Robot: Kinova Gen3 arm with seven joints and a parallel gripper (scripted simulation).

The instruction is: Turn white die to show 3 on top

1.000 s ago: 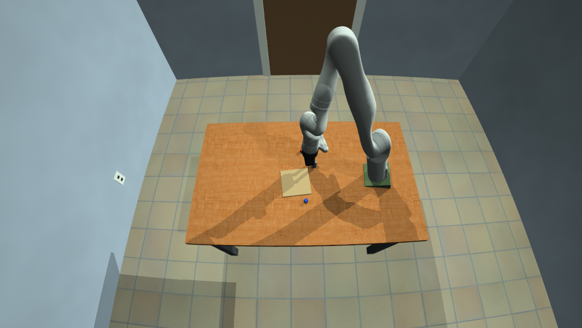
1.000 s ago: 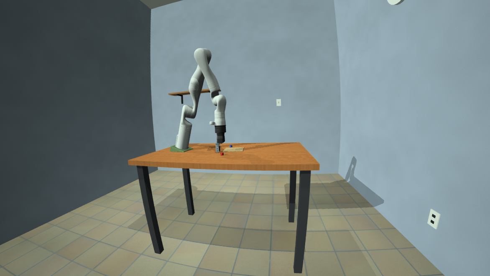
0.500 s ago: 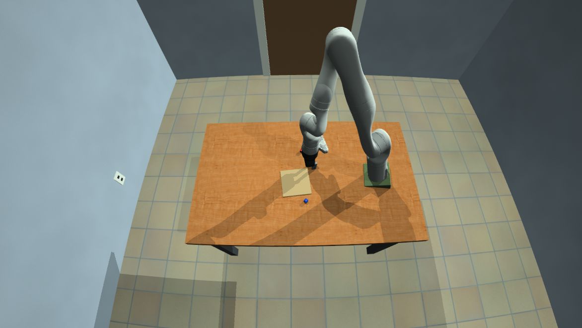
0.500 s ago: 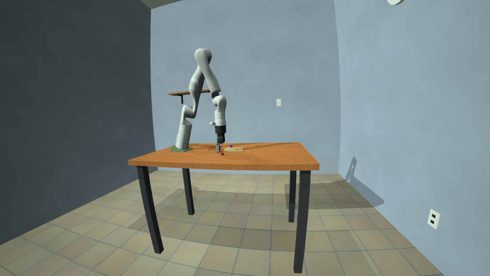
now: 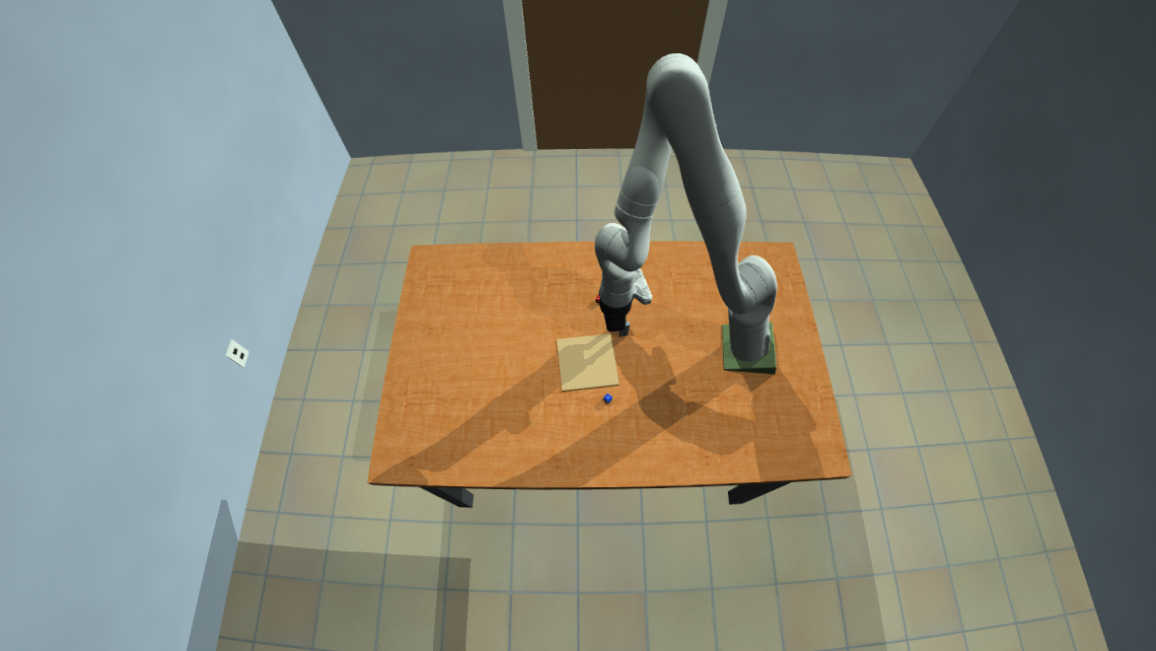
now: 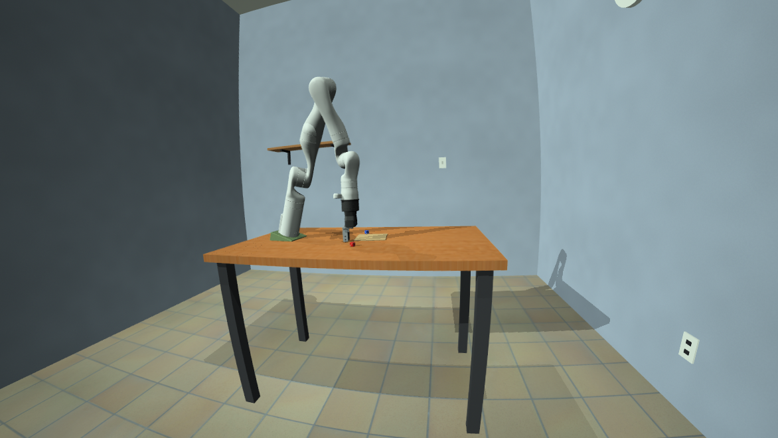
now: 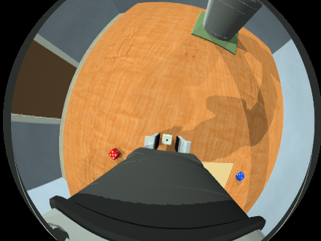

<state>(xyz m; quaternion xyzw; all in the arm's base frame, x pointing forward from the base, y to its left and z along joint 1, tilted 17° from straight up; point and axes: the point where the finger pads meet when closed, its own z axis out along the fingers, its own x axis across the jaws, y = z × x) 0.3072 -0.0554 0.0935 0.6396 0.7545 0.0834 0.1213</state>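
Now: the white die 1 cm below my hand. From my hand the other things lie so: blue die (4 cm ahead, 19 cm to the left, 1 cm below); then red die (6 cm ahead, 9 cm to the right, 1 cm below); then tan mat (9 cm ahead, 9 cm to the left, 2 cm below).
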